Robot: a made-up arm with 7 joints. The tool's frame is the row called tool.
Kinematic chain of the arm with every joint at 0, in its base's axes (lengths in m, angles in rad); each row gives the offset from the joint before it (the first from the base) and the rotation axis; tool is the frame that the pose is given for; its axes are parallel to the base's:
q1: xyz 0 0 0.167 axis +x
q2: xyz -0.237 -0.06 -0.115 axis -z
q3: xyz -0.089 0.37 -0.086 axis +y
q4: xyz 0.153 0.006 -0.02 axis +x
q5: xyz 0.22 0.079 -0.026 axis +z
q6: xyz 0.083 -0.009 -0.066 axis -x
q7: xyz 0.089 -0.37 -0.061 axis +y
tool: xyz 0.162 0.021 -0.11
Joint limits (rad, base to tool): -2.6..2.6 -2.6..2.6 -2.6..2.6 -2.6..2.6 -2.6..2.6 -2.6..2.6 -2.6..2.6
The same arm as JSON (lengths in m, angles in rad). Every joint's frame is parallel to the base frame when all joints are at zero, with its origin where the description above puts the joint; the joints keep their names.
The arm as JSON. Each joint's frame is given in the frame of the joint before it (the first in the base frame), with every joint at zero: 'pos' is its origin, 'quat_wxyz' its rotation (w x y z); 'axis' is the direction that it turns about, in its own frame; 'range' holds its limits. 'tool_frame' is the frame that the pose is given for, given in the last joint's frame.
{"length_unit": "m", "angle_unit": "rad", "joints": [{"joint": "q1", "pos": [0.0, 0.0, 0.167], "quat_wxyz": [1.0, 0.0, 0.0, 0.0], "axis": "+x", "range": [-2.6, 2.6]}, {"joint": "q2", "pos": [-0.237, -0.06, -0.115], "quat_wxyz": [1.0, 0.0, 0.0, 0.0], "axis": "-z", "range": [-2.6, 2.6]}, {"joint": "q3", "pos": [-0.089, 0.37, -0.086], "quat_wxyz": [1.0, 0.0, 0.0, 0.0], "axis": "+y", "range": [-2.6, 2.6]}, {"joint": "q4", "pos": [0.153, 0.006, -0.02], "quat_wxyz": [1.0, 0.0, 0.0, 0.0], "axis": "+x", "range": [-2.6, 2.6]}, {"joint": "q5", "pos": [0.22, 0.079, -0.026], "quat_wxyz": [1.0, 0.0, 0.0, 0.0], "axis": "+z", "range": [-2.6, 2.6]}, {"joint": "q6", "pos": [0.083, -0.009, -0.066], "quat_wxyz": [1.0, 0.0, 0.0, 0.0], "axis": "-x", "range": [-2.6, 2.6]}, {"joint": "q7", "pos": [0.089, -0.37, -0.061], "quat_wxyz": [1.0, 0.0, 0.0, 0.0], "axis": "+y", "range": [-2.6, 2.6]}], "tool_frame": {"pos": [0.162, 0.021, -0.11], "quat_wxyz": [1.0, 0.0, 0.0, 0.0]}}
